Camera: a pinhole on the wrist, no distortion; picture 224 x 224 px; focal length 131.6 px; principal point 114.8 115.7 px. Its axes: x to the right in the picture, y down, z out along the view. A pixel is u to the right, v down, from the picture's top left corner.
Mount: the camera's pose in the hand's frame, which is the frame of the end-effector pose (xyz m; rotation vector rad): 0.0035 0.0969 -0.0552 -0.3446 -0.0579 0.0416
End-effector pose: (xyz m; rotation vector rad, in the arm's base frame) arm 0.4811 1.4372 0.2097 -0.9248 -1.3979 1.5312
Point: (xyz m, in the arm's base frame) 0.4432 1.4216 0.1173
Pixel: 112.4 67.4
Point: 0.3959 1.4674 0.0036
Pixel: 178.1 189.6
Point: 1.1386 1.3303 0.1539
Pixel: behind the camera
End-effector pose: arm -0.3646 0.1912 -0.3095 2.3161 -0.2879 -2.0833
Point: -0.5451 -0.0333 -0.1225
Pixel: 31.8 171.4
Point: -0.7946 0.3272 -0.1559
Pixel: 50.8 19.1
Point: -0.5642 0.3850 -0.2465
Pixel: outside the picture
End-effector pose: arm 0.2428 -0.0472 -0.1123 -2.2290 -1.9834 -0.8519
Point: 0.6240 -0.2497 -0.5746
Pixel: 35.1 109.5
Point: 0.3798 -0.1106 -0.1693
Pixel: 44.2 96.7
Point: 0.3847 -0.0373 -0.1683
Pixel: 110.8 82.3
